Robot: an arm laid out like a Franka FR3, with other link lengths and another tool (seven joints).
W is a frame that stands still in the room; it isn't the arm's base.
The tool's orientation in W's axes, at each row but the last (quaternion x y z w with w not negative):
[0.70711, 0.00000, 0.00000, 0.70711]
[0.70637, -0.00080, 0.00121, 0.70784]
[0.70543, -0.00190, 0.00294, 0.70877]
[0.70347, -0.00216, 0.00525, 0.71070]
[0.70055, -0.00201, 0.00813, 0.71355]
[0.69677, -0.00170, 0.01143, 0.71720]
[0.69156, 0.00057, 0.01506, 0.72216]
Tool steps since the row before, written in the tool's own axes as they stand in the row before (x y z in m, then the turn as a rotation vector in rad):
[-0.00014, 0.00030, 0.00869, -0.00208, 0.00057, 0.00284]
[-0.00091, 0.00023, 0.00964, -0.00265, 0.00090, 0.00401]
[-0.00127, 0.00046, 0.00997, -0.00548, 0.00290, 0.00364]
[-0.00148, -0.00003, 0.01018, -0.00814, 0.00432, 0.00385]
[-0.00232, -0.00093, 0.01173, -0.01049, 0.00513, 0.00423]
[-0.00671, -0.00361, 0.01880, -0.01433, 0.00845, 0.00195]
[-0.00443, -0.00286, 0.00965, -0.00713, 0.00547, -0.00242]
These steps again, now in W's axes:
[-0.00014, -0.00869, 0.00030, -0.00208, -0.00284, 0.00057]
[-0.00091, -0.00964, 0.00025, -0.00265, -0.00401, 0.00090]
[-0.00126, -0.00997, 0.00050, -0.00549, -0.00363, 0.00288]
[-0.00144, -0.01019, 0.00006, -0.00817, -0.00384, 0.00427]
[-0.00221, -0.01177, -0.00075, -0.01053, -0.00423, 0.00506]
[-0.00639, -0.01899, -0.00319, -0.01446, -0.00191, 0.00824]
[-0.00416, -0.00986, -0.00253, -0.00729, 0.00249, 0.00522]

